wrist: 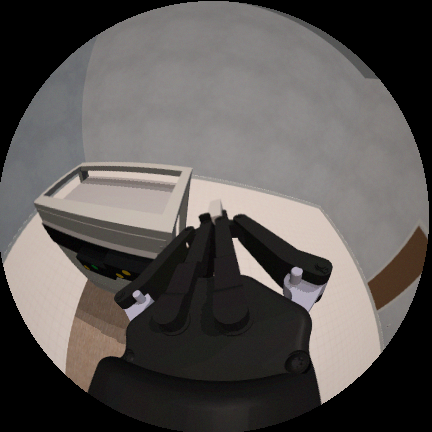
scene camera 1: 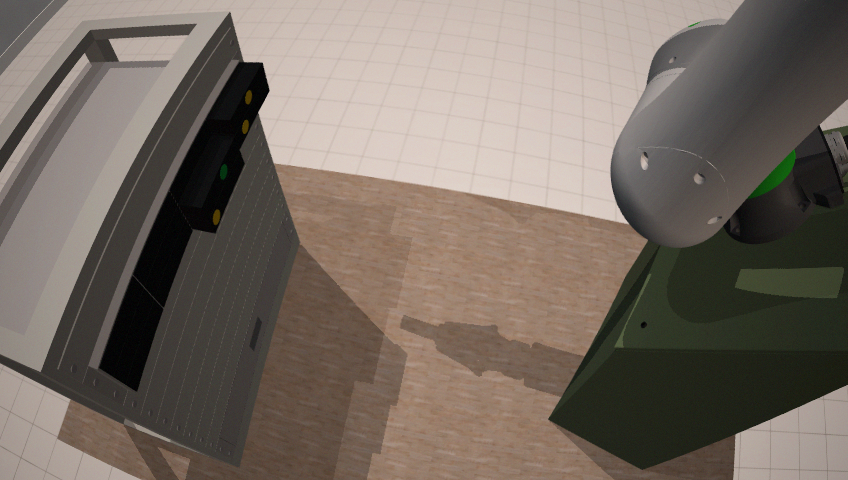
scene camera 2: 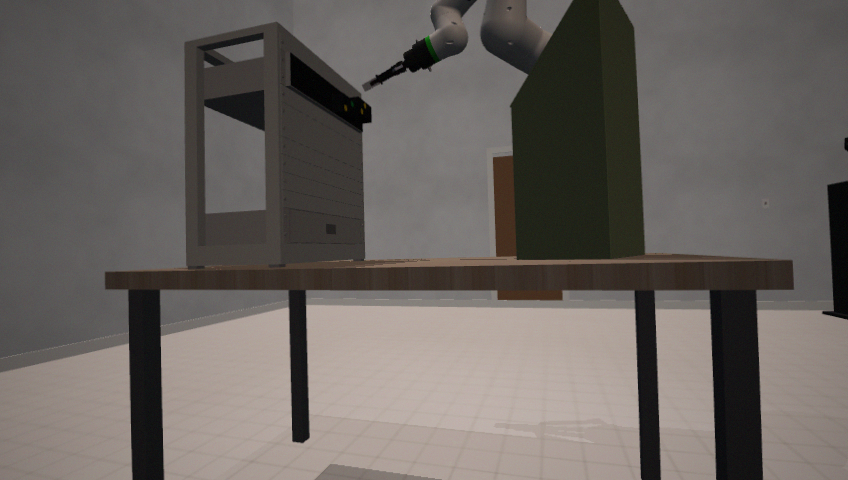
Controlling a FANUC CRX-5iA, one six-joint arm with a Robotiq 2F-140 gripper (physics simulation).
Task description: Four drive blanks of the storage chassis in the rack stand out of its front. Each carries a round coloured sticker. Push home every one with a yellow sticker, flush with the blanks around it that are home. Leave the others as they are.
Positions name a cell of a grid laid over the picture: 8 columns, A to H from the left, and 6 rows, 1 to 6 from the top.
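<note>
My gripper (wrist: E3) is visible. So is a grey rack (scene camera 1: B5); the wrist view also shows the grey rack (wrist: C4), and scene camera 2 shows the grey rack (scene camera 2: C3).
</note>
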